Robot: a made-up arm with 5 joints.
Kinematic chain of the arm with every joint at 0, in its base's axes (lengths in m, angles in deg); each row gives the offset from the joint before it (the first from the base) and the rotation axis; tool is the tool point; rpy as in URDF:
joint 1: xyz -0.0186 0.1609 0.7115 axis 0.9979 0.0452 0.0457
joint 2: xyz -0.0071 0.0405 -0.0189 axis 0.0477 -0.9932 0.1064
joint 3: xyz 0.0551 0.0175 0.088 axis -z
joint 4: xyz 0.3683 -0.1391 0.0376 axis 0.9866 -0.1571 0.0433
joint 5: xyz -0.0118 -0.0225 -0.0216 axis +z
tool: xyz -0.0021 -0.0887 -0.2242 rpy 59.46 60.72 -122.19
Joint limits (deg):
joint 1: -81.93..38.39
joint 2: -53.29..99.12
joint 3: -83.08..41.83
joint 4: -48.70..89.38
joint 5: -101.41..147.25
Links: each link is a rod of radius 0.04 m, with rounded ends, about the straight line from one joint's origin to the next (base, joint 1, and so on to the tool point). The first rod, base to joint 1, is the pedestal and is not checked.
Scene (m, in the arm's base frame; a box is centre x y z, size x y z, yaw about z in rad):
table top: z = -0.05
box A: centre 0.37 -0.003 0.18 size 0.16 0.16 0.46 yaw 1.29
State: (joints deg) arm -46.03 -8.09 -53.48 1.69 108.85
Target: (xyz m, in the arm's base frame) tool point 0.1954 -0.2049 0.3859
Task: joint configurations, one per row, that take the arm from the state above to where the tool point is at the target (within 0.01 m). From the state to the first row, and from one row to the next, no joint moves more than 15 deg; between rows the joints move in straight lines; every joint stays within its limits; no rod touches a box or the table.
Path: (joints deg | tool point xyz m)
1: -49.60 -2.12 -42.14 0.43 109.05 | 0.4569 0.1976 0.4406
2: -53.16 3.86 -30.79 -0.84 109.26 | 0.4946 0.1691 0.5411
3: -56.73 9.83 -19.45 -2.10 109.46 | 0.5082 0.1537 0.6482
4: -55.34 -3.05 -18.89 -5.30 115.09 | 0.4864 0.0455 0.5998
5: -53.95 -15.94 -18.33 -8.51 120.72 | 0.4374 -0.0529 0.5508
6: -52.56 -28.83 -17.77 -11.71 126.35 | 0.3643 -0.1362 0.5054
7: -51.17 -41.72 -17.21 -14.91 131.98 | 0.2715 -0.2006 0.4675
8: -57.31 -46.96 -24.72 -8.24 131.37 | 0.2371 -0.2032 0.4236
9: -63.46 -52.20 -32.23 -1.57 130.76 | 0.1954 -0.2049 0.3859

